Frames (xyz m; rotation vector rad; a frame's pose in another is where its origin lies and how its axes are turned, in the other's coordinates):
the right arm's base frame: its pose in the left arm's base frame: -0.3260 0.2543 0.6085 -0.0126 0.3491 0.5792
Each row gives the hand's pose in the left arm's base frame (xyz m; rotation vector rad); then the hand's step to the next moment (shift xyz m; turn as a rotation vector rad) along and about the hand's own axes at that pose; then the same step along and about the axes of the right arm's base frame.
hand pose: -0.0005 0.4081 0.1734 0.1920 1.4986 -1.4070
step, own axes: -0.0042 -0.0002 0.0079 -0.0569 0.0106 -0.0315
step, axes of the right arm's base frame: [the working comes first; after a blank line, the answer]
step, axes of the left arm's base frame: 0.0061 -0.0044 0.0049 0.0165 0.0572 0.0282

0.0008 -0.0065 0.0061 0.0342 0.0415 0.0380
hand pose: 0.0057 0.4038 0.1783 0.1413 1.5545 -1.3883
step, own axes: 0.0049 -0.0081 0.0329 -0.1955 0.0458 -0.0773
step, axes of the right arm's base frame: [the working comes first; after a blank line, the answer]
step, axes of the left arm's base frame: 0.0114 -0.0314 0.0074 0.0806 0.1751 0.0956

-0.0103 -0.0318 0.0072 0.1251 0.1116 0.1348
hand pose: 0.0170 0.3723 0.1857 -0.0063 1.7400 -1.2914
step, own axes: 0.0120 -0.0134 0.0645 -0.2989 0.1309 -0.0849
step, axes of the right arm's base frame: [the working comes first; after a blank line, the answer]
step, axes of the left arm's base frame: 0.0297 -0.0600 0.0017 0.1752 0.2700 0.1003

-0.0094 -0.0661 0.0045 0.2481 0.1407 0.1798
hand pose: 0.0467 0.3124 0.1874 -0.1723 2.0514 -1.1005
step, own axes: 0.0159 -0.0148 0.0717 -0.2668 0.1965 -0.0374
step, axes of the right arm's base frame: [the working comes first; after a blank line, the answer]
step, axes of the left arm's base frame: 0.0355 -0.0627 -0.0206 0.2014 0.2652 0.0173

0.0009 -0.0734 -0.0149 0.2930 0.1154 0.1095
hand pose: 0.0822 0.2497 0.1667 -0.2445 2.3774 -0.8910
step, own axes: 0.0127 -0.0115 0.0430 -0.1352 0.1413 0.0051
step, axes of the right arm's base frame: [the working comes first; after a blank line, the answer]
step, axes of the left arm's base frame: 0.0143 -0.0366 -0.0245 0.1174 0.1530 -0.0329

-0.0004 -0.0405 -0.0224 0.1840 0.0623 0.0232
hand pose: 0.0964 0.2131 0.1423 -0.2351 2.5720 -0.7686
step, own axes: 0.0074 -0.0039 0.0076 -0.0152 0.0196 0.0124
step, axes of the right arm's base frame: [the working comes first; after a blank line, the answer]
step, axes of the left arm's base frame: -0.0029 -0.0090 -0.0062 0.0185 0.0146 -0.0146

-0.0050 -0.0065 -0.0078 0.0270 0.0010 -0.0062
